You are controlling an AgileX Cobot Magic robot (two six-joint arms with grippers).
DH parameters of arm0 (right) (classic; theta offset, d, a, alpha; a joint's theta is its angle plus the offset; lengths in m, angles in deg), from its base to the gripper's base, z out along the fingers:
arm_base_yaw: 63.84 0.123 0 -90
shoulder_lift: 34.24 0 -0.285 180
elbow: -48.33 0 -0.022 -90
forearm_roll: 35.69 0.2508 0 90
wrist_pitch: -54.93 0 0.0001 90
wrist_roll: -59.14 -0.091 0 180
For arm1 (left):
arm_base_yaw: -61.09 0.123 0 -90
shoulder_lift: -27.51 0 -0.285 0
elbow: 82.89 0 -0.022 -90
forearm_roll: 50.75 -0.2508 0 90
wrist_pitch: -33.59 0 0.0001 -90
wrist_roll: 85.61 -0.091 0 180
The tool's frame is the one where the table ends.
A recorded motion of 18 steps. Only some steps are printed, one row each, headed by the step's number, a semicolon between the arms.
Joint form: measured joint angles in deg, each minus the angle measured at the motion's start. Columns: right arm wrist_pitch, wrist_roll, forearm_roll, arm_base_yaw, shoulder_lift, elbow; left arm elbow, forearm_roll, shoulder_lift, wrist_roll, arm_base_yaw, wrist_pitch.
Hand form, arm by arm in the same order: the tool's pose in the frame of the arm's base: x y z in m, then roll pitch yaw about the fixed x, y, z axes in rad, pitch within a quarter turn. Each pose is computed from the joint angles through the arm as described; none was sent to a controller.
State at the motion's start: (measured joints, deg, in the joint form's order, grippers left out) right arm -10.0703 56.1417 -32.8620 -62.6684 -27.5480 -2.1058; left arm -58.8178 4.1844 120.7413 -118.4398 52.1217 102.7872
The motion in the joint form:
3: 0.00 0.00 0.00 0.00 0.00 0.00; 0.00 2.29 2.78 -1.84 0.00 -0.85
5: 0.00 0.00 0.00 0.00 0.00 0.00; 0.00 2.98 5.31 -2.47 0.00 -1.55
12: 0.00 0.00 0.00 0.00 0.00 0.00; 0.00 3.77 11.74 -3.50 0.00 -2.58
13: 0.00 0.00 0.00 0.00 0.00 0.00; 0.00 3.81 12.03 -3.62 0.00 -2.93
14: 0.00 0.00 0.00 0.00 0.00 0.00; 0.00 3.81 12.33 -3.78 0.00 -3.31
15: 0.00 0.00 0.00 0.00 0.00 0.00; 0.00 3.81 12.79 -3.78 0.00 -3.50
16: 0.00 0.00 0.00 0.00 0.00 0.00; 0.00 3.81 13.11 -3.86 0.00 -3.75
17: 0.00 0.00 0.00 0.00 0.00 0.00; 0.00 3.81 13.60 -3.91 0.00 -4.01
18: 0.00 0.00 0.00 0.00 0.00 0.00; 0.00 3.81 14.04 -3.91 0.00 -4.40
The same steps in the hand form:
3: -0.0075 0.0039 0.2624 2.9816 1.0030 3.0257; 0.2496 -0.1114 0.2433 -2.2521 0.1737 2.9314
5: -0.0075 0.0039 0.2624 2.9816 1.0030 3.0257; 0.2560 -0.1126 0.2319 -2.2464 0.1450 2.9406
12: -0.0075 0.0039 0.2624 2.9816 1.0030 3.0257; 0.2683 -0.1146 0.2010 -2.2412 0.0564 2.9505
13: -0.0075 0.0039 0.2624 2.9816 1.0030 3.0257; 0.2692 -0.1146 0.1994 -2.2440 0.0561 2.9535
14: -0.0075 0.0039 0.2624 2.9816 1.0030 3.0257; 0.2701 -0.1146 0.1977 -2.2476 0.0563 2.9559
15: -0.0075 0.0039 0.2624 2.9816 1.0030 3.0257; 0.2710 -0.1146 0.1952 -2.2493 0.0500 2.9580
16: -0.0075 0.0039 0.2624 2.9816 1.0030 3.0257; 0.2717 -0.1146 0.1935 -2.2516 0.0477 2.9599
17: -0.0075 0.0039 0.2624 2.9816 1.0030 3.0257; 0.2727 -0.1146 0.1908 -2.2540 0.0421 2.9622
18: -0.0075 0.0039 0.2624 2.9816 1.0030 3.0257; 0.2737 -0.1145 0.1884 -2.2578 0.0379 2.9664

